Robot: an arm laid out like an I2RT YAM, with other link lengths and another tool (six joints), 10 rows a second.
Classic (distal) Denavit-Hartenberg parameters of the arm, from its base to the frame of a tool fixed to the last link. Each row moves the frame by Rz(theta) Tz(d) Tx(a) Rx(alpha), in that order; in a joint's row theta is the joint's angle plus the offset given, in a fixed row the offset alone. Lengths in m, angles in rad.
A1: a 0.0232; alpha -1.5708; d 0.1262; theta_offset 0
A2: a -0.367; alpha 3.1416; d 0; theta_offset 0
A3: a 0.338; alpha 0; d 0; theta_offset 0.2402
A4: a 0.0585; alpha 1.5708; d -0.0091; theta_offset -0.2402
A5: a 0; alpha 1.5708; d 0.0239; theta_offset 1.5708
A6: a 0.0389; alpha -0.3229; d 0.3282; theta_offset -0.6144
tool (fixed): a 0; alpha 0; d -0.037; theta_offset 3.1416
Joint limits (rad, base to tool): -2.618..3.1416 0..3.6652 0..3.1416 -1.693..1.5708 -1.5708..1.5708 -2.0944..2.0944
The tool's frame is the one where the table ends.
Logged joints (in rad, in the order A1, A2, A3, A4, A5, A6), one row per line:
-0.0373 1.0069 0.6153 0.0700 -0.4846 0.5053
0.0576 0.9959 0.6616 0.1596 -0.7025 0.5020
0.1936 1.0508 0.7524 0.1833 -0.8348 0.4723
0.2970 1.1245 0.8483 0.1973 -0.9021 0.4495
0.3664 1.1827 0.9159 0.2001 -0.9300 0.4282
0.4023 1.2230 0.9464 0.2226 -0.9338 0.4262
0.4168 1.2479 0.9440 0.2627 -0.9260 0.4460
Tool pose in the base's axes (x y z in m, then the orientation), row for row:
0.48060 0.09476 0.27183 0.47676 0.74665 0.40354 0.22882
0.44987 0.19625 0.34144 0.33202 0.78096 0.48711 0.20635
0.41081 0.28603 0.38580 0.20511 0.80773 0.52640 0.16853
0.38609 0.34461 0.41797 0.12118 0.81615 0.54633 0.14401
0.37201 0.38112 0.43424 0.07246 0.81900 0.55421 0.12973
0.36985 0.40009 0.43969 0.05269 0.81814 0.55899 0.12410
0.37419 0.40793 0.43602 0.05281 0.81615 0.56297 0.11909
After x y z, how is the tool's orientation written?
As a quaternion, x y z w.
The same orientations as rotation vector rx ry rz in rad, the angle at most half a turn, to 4 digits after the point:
1.3125 2.0555 1.1109
0.9250 2.1757 1.3570
0.5832 2.2969 1.4969
0.3493 2.3526 1.5749
0.2106 2.3800 1.6105
0.1536 2.3851 1.6296
0.1544 2.3861 1.6459

